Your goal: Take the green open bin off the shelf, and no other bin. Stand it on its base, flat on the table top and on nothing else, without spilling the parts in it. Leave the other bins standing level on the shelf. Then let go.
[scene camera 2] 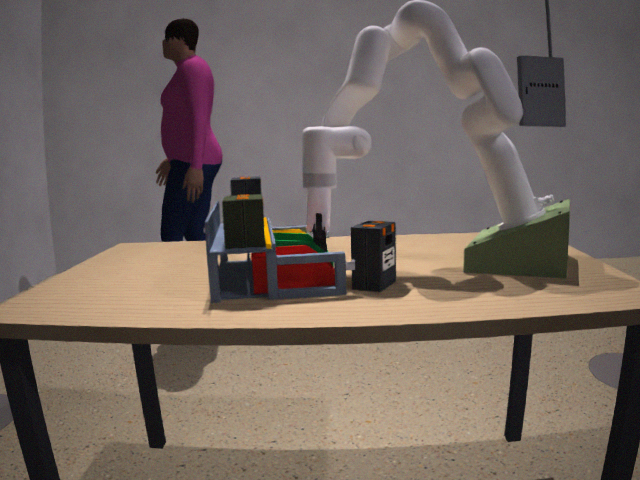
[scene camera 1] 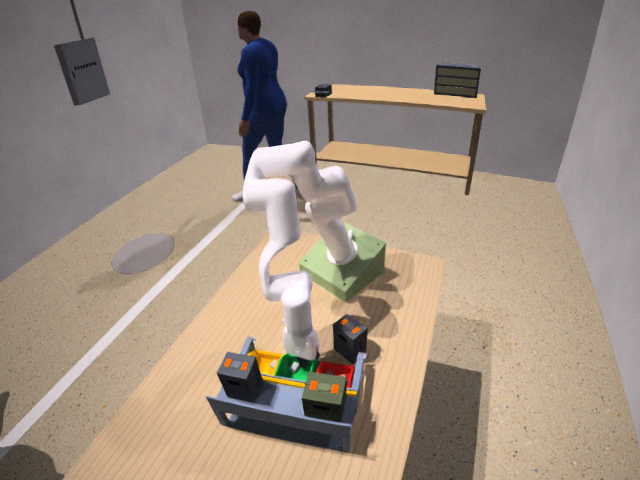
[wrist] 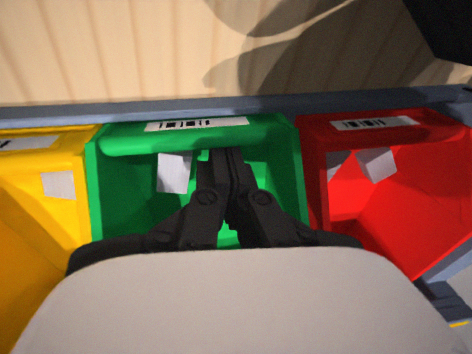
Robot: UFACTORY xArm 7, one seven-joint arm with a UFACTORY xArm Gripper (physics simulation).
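Where they show: gripper, fingertip midpoint: (scene camera 1: pixel 304 364) (wrist: pixel 220 161); arm's base at its link origin: (scene camera 2: pixel 522 221) (scene camera 1: pixel 342 252).
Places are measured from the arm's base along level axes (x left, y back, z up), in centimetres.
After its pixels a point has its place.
The green open bin (scene camera 1: pixel 305 370) @(z -9.2, x 8.5, y -50.1 cm) (scene camera 2: pixel 297 240) @(z -3.4, x 3.3, y -55.0 cm) (wrist: pixel 117 200) @(z -5.7, x 2.4, y -51.2 cm) is in the shelf (scene camera 1: pixel 281 401) @(z -0.3, x 10.6, y -66.7 cm) (scene camera 2: pixel 310 258) @(z -2.7, x 26.6, y -48.9 cm) (wrist: pixel 50 114) @(z -9.1, x -1.4, y -48.4 cm), between the yellow bin (scene camera 1: pixel 266 365) @(z -9.6, x -4.1, y -53.6 cm) (wrist: pixel 62 225) @(z -9.6, x -3.4, y -58.7 cm) and the red bin (scene camera 1: pixel 336 367) @(z -8.1, x 17.4, y -45.8 cm) (scene camera 2: pixel 305 268) @(z -5.2, x 24.1, y -50.3 cm) (wrist: pixel 395 210) @(z -6.9, x 24.2, y -52.1 cm). A pale block (scene camera 1: pixel 295 365) @(z -7.8, x 5.3, y -50.6 cm) (wrist: pixel 172 175) @(z -7.8, x 5.0, y -50.9 cm) lies in the green bin, left of the fingers in the wrist view. My gripper (wrist: pixel 220 161) @(z -7.5, x 7.9, y -49.3 cm) is shut and empty, pointing down, its fingertips inside the green bin close behind its labelled front lip. Whether they touch the lip is unclear. Scene camera 2 hides the tips behind the bins.
A dark box (scene camera 1: pixel 240 376) @(z 11.7, x 2.5, y -70.3 cm) (scene camera 2: pixel 245 184) @(z 10.4, x 3.6, y -66.9 cm) and an olive box (scene camera 1: pixel 324 396) @(z 9.2, x 23.2, y -65.2 cm) (scene camera 2: pixel 242 222) @(z 4.7, x 27.0, y -61.9 cm) stand on the shelf's upper board. Another dark box (scene camera 1: pixel 349 338) @(z 1.8, x 19.6, y -40.7 cm) (scene camera 2: pixel 372 255) @(z -3.0, x 22.9, y -36.9 cm) stands on the table close to the shelf's open front, near the red bin. A yellow bar (scene camera 1: pixel 284 382) @(z 0.6, x 8.7, y -61.6 cm) runs behind the bins.
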